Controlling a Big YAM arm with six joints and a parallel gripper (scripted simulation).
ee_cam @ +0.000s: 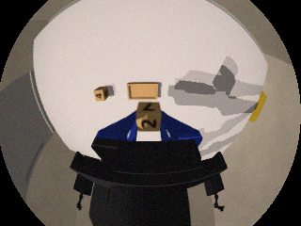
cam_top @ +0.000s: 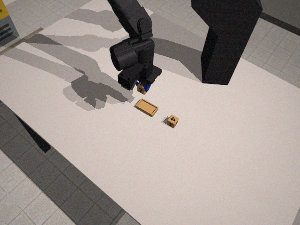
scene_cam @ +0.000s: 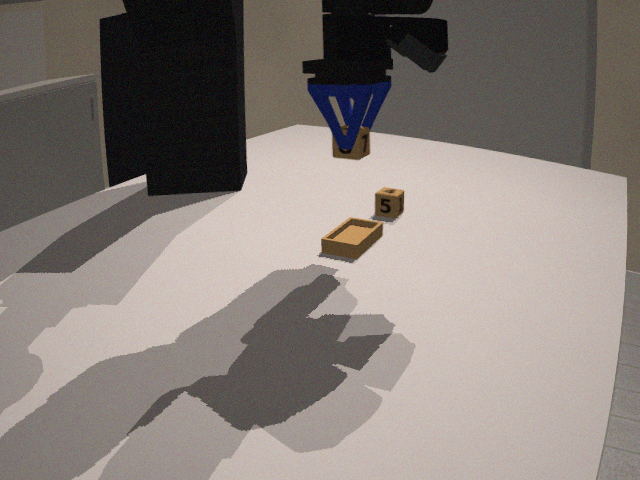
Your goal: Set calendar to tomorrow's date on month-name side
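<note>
My gripper is now 1 cm past the wooden tray, 2 cm to the right of it and 12 cm above it. Round my hand: wooden digit cube (right at my hand).
</note>
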